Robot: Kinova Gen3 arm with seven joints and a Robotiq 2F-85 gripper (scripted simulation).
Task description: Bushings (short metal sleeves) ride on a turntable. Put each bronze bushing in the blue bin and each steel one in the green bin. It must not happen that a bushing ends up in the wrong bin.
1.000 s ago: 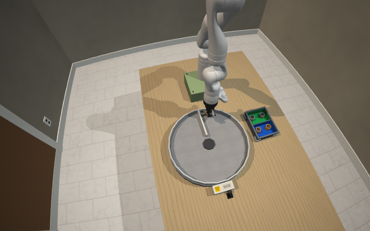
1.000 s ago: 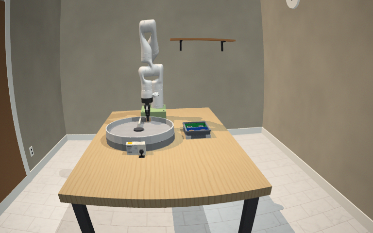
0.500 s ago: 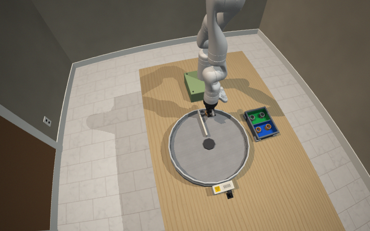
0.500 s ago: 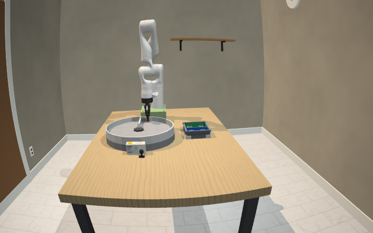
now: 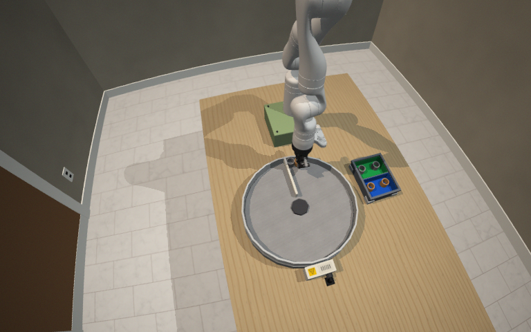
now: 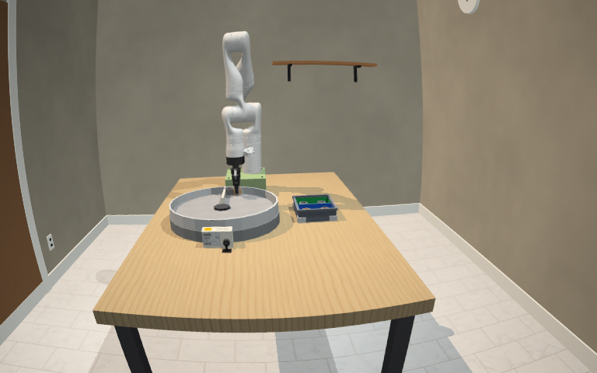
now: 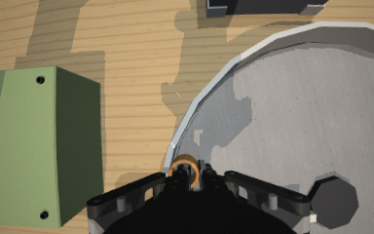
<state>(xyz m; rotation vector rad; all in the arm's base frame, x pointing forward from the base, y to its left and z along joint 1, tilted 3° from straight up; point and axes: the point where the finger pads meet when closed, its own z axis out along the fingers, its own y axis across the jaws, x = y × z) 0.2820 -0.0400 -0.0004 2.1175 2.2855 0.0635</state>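
Right now my hand is 310 mm to the right of the blue bin, 100 mm short of it and 50 mm above it. From my hand the other things lie so: turntable 170 mm ahead, 40 mm to the right, 20 mm below.
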